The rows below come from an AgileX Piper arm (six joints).
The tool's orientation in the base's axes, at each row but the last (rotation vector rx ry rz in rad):
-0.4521, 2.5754, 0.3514
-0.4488, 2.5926, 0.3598
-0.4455, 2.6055, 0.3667
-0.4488, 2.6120, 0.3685
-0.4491, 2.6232, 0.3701
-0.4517, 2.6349, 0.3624
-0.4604, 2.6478, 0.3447
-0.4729, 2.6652, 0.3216
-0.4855, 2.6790, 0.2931
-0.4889, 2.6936, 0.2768
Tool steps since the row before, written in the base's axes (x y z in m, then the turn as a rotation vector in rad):
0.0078, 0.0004, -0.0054, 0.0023, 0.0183, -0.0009
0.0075, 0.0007, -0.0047, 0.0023, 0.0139, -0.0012
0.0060, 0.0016, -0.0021, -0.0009, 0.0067, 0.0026
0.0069, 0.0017, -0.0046, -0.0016, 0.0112, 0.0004
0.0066, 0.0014, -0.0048, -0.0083, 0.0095, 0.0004
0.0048, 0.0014, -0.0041, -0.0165, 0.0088, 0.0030
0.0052, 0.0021, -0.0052, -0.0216, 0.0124, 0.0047
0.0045, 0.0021, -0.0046, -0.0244, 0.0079, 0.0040
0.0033, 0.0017, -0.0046, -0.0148, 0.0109, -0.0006
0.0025, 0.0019, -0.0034, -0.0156, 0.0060, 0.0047
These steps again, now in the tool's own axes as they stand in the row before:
-0.0037, -0.0035, 0.0080, -0.0060, 0.0157, 0.0077
-0.0041, -0.0030, 0.0073, -0.0048, 0.0116, 0.0065
-0.0044, -0.0011, 0.0047, -0.0022, 0.0069, -0.0004
-0.0040, -0.0018, 0.0072, -0.0016, 0.0109, 0.0027
-0.0037, -0.0020, 0.0071, 0.0045, 0.0118, -0.0004
-0.0025, -0.0012, 0.0058, 0.0104, 0.0146, -0.0060
-0.0026, -0.0009, 0.0071, 0.0130, 0.0201, -0.0082
-0.0024, -0.0004, 0.0063, 0.0170, 0.0169, -0.0099
-0.0014, -0.0003, 0.0057, 0.0098, 0.0155, -0.0017
-0.0013, 0.0004, 0.0044, 0.0098, 0.0119, -0.0080

